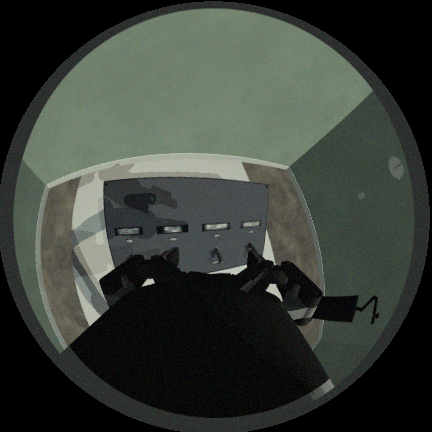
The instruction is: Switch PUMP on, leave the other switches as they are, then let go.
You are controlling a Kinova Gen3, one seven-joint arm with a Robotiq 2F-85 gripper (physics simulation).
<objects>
my gripper: 212, 256
dark grey switch panel: 143, 215
</objects>
